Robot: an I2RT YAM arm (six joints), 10 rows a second.
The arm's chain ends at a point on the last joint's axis. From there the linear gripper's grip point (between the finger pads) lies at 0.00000 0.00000 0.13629 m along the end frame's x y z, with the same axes.
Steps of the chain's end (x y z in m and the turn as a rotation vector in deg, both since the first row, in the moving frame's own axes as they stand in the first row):
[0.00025, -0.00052, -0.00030, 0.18, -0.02, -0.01]
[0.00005, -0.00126, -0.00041, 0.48, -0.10, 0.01]
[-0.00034, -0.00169, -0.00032, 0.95, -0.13, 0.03]
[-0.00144, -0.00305, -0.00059, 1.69, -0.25, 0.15]
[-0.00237, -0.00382, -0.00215, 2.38, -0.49, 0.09]
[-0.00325, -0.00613, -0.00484, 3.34, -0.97, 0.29]
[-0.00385, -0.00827, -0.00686, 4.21, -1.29, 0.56]
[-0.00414, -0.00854, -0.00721, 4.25, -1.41, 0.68]
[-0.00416, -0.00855, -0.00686, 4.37, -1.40, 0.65]
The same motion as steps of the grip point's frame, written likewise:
[0.00020, -0.00095, -0.00030, 0.18, -0.02, -0.01]
[-0.00019, -0.00240, -0.00041, 0.48, -0.10, 0.01]
[-0.00065, -0.00395, -0.00034, 0.95, -0.13, 0.03]
[-0.00203, -0.00707, -0.00065, 1.69, -0.25, 0.15]
[-0.00353, -0.00948, -0.00227, 2.38, -0.49, 0.09]
[-0.00554, -0.01408, -0.00509, 3.34, -0.97, 0.29]
[-0.00687, -0.01829, -0.00726, 4.21, -1.29, 0.56]
[-0.00743, -0.01866, -0.00763, 4.25, -1.41, 0.68]
[-0.00743, -0.01895, -0.00730, 4.37, -1.40, 0.65]

